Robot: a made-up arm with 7 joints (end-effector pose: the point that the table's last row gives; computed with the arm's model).
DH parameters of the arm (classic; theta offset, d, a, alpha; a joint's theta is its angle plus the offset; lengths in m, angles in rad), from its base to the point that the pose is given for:
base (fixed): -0.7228 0 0.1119 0
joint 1: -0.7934 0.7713 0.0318 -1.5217
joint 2: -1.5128 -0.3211 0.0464 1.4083
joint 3: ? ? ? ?
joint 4: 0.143 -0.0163 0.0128 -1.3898
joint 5: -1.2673 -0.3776 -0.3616 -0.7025
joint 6: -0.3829 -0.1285 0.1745 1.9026
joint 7: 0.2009 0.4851 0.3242 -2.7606
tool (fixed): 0.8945 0.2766 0 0
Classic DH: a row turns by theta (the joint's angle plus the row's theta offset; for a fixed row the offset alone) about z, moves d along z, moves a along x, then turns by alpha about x.
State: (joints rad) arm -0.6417 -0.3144 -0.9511 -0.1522 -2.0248 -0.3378 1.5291
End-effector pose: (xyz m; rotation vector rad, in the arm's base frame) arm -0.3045 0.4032 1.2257 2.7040 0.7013 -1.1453
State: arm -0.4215 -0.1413 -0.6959 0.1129 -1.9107 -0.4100 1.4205
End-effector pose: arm -0.1700 0.2840 1.3308 -2.5850 -0.7470 1.4409
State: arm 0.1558 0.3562 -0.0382 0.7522 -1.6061 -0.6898 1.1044
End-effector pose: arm 0.1903 0.2533 1.1998 -1.7288 -1.1126 2.3325
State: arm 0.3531 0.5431 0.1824 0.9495 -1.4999 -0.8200 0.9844
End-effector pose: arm 0.1479 0.3625 1.0948 1.3084 1.2306 -2.3514
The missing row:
joint 3: 0.3095 0.1972 -0.0465 1.4733
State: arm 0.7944 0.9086 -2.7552 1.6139 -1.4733 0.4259 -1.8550
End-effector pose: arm -0.7748 -0.7626 0.9754 -0.4139 -2.1230 -1.1528
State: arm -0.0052 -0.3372 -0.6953 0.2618 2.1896 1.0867 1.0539
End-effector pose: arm -0.2516 -0.0741 0.8459 2.4866 -0.3744 0.1621
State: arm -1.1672 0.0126 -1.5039 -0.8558 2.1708 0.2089 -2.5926
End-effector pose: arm -0.3399 -0.1787 0.1851 0.8558 0.3654 -0.7578
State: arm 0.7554 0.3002 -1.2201 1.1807 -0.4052 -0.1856 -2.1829
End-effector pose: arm 0.1910 -0.8497 1.2181 0.1599 -1.6533 0.0472
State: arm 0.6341 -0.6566 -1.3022 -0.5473 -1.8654 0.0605 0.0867
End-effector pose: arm -0.1014 0.0131 0.9995 2.4667 0.4833 -0.0876
